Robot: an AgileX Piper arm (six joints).
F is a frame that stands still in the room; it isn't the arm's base.
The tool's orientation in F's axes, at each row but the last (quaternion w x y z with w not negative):
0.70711, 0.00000, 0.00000, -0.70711
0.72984, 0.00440, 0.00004, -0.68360
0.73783, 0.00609, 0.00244, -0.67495
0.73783, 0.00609, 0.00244, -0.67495
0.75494, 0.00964, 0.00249, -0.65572
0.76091, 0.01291, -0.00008, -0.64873
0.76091, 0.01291, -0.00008, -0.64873
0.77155, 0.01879, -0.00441, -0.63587
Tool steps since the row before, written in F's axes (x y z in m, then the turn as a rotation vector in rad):
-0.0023, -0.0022, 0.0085, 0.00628, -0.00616, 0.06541
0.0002, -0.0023, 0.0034, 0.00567, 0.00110, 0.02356
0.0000, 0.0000, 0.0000, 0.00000, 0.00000, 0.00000
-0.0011, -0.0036, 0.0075, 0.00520, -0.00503, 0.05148
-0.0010, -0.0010, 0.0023, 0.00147, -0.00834, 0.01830
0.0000, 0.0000, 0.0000, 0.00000, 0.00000, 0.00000
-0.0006, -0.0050, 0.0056, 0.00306, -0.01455, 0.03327
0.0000, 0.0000, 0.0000, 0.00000, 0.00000, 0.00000
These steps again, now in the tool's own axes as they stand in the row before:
0.0022, -0.0023, 0.0085, 0.00616, 0.00628, 0.06541
0.0023, 0.0001, 0.0034, -0.00087, 0.00588, 0.02352
0.0000, 0.0000, 0.0000, 0.00000, 0.00000, 0.00000
0.0034, -0.0014, 0.0075, 0.00486, 0.00503, 0.05151
0.0008, -0.0011, 0.0023, 0.00816, 0.00050, 0.01843
0.0000, 0.0000, 0.0000, 0.00000, 0.00000, 0.00000
0.0047, -0.0013, 0.0057, 0.01430, 0.00138, 0.03349
0.0000, 0.0000, 0.0000, 0.00000, 0.00000, 0.00000

